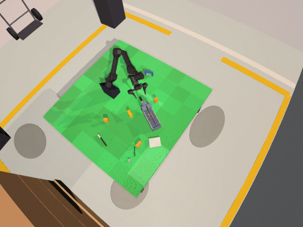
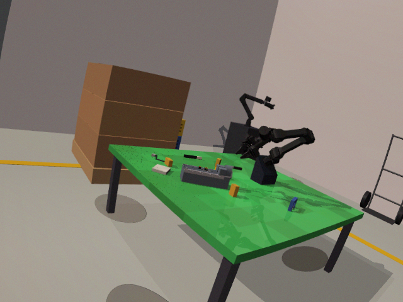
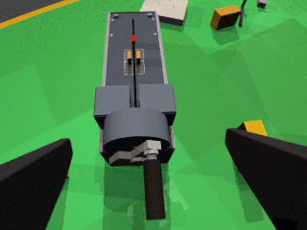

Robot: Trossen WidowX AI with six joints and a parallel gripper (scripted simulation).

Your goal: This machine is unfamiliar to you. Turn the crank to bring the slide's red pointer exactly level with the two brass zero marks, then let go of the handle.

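Right now my gripper tip is 7 cm above the dark handle, 2 cm past it and 1 cm to the right of it. Round my gripper tip: blue bracket (34 cm to the left, 17 cm behind, 15 cm below); red pointer (18 cm ahead, 11 cm below, 9 cm to the right); white pad (31 cm ahead, 25 cm to the right, 18 cm below).
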